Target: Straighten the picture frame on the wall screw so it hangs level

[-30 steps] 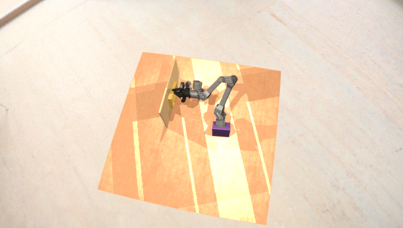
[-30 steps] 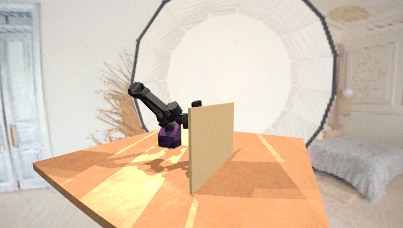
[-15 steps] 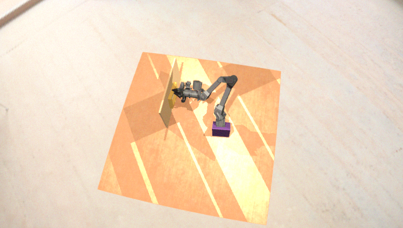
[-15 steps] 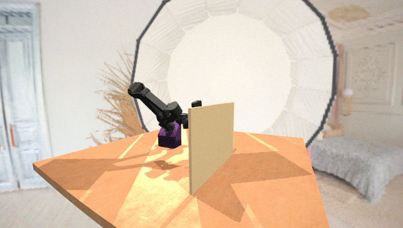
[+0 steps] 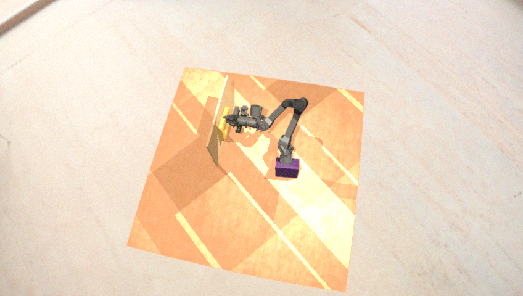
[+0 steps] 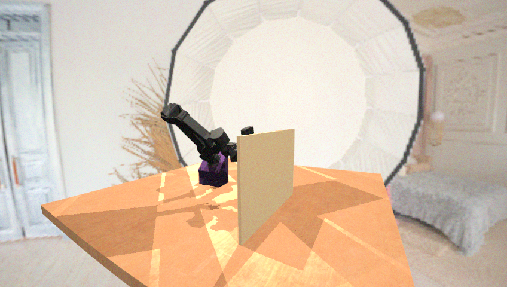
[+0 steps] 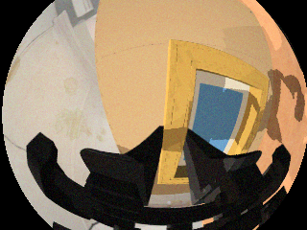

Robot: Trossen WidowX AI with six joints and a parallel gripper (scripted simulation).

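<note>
Right now the picture frame is 50 mm below my gripper tip and 10 mm to the left of it. Also, from my gripper tip: wall panel 70 mm below, 10 mm to the right, 10 mm ahead.
</note>
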